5 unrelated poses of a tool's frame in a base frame.
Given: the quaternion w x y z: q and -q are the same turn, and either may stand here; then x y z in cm.
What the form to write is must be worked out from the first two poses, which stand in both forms.
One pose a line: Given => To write
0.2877 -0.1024 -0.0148 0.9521 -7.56 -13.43 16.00 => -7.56 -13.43 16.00 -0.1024 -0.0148 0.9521 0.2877
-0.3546 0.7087 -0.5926 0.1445 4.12 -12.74 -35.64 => 4.12 -12.74 -35.64 -0.7087 0.5926 -0.1445 0.3546
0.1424 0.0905 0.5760 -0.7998 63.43 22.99 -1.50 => 63.43 22.99 -1.50 0.0905 0.5760 -0.7998 0.1424
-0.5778 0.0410 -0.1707 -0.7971 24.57 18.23 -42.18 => 24.57 18.23 -42.18 -0.0410 0.1707 0.7971 0.5778
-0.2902 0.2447 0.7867 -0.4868 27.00 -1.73 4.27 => 27.00 -1.73 4.27 -0.2447 -0.7867 0.4868 0.2902
